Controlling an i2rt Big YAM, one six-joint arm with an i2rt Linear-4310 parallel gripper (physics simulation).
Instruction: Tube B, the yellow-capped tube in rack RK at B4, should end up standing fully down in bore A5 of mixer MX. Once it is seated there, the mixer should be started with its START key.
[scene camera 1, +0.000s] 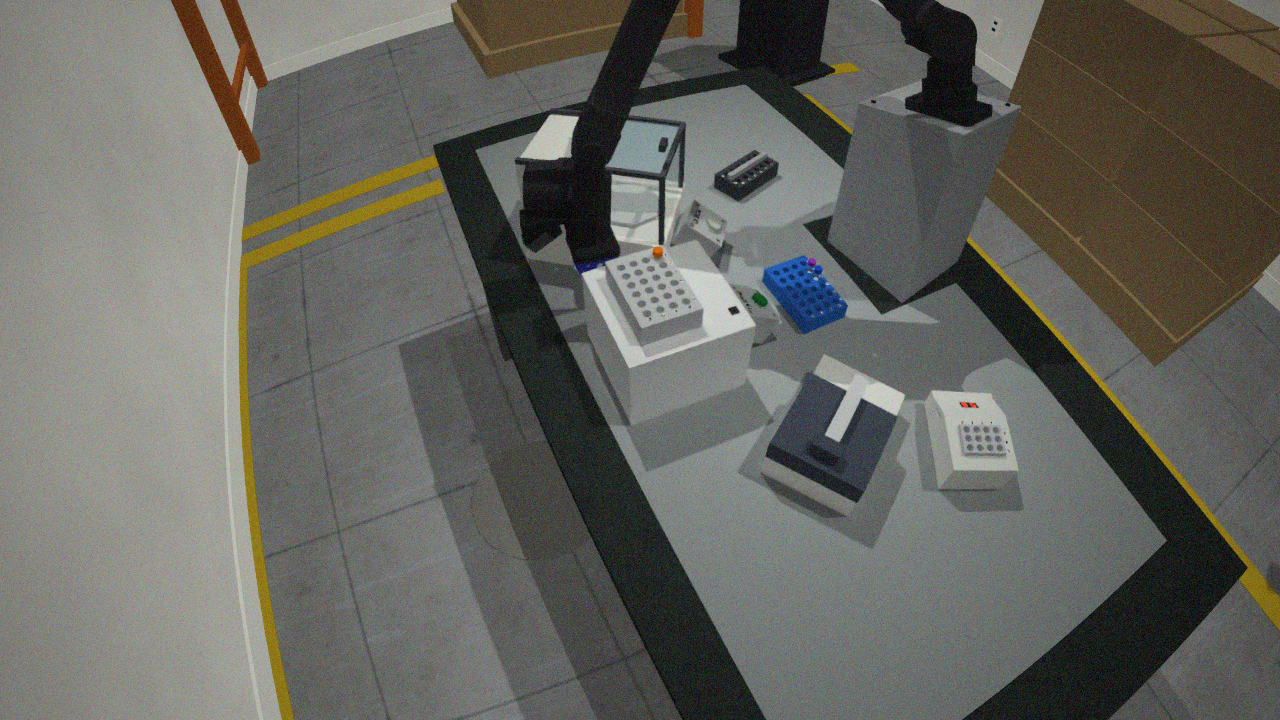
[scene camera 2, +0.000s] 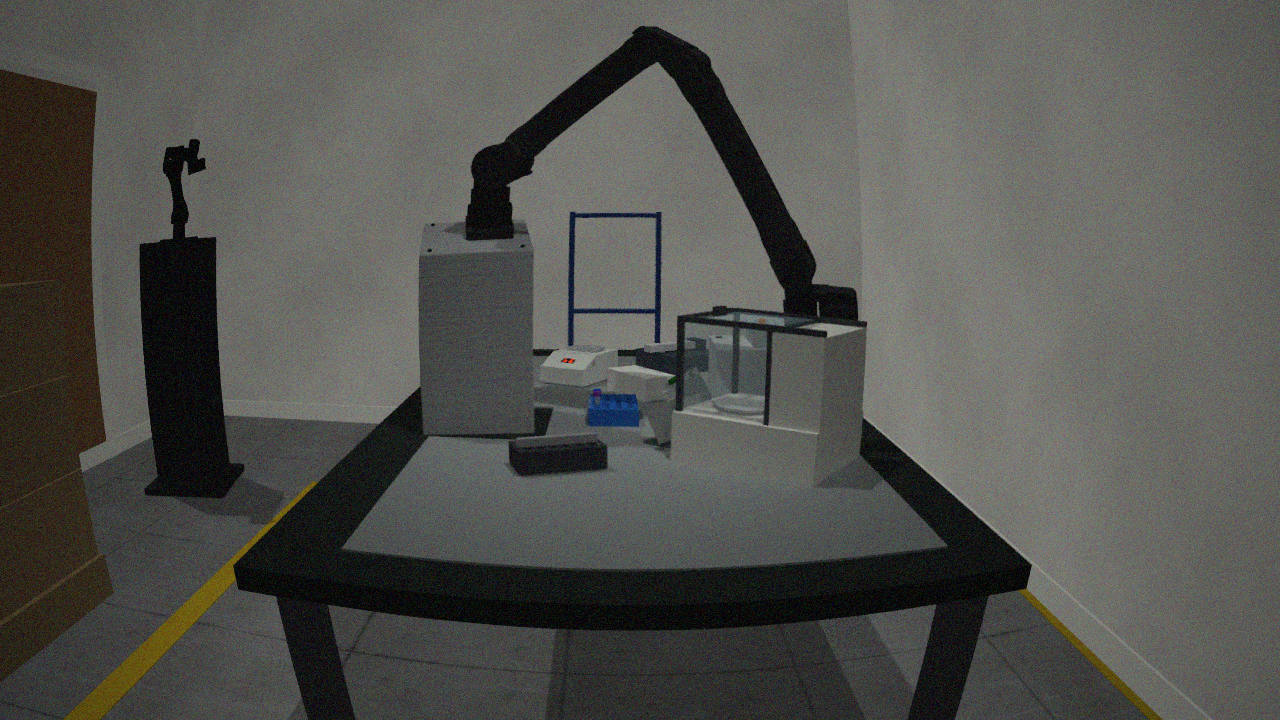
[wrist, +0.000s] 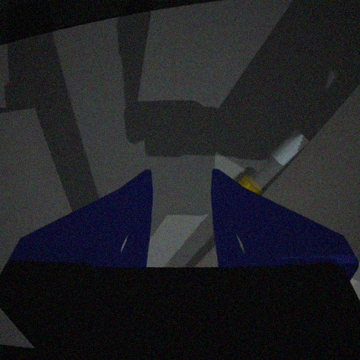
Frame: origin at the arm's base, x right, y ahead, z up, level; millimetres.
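Seen in the pictures: arm's base, link origin: (scene camera 1: 948, 111) (scene camera 2: 488, 230).
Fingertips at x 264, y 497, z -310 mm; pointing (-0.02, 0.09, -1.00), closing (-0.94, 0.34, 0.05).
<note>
Offsets run from my fingertips to a thing's middle. "*": to the spot under its first point.
The yellow-capped tube (wrist: 250, 184) lies on its side on the table in the wrist view, its pale end pointing up and right; it does not show in the scene views. My gripper (wrist: 181, 180) (scene camera 1: 590, 265) is low behind the white box, fingers partly apart with nothing between them. The right fingertip is close to the yellow cap in the image; contact cannot be told. The white box, seemingly mixer MX @(dx -188, dy -54, dz +57 mm) (scene camera 1: 689, 367), carries a grey block of bores @(* dx -185, dy +13, dz +142 mm) (scene camera 1: 655, 291) with an orange cap @(dx -136, dy -29, dz +151 mm) (scene camera 1: 657, 251) at its far edge. The blue rack, likely RK @(dx -218, dy -275, dz -13 mm) (scene camera 1: 805, 295) (scene camera 2: 613, 411), holds purple- and blue-capped tubes.
A glass-sided cabinet @(dx +69, dy -131, dz +83 mm) (scene camera 1: 663, 210) (scene camera 2: 814, 385) stands behind the gripper. A small device with a green part @(dx -215, dy -163, dz +36 mm) (scene camera 1: 759, 298) is beside the white box. A dark-lidded device @(dx -440, dy -117, dz +23 mm) (scene camera 1: 836, 438), a white device with a red display @(dx -585, dy -275, dz +7 mm) (scene camera 1: 975, 465) and a dark rack @(dx +76, dy -418, dz -4 mm) (scene camera 1: 745, 183) (scene camera 2: 559, 457) are also on the table.
</note>
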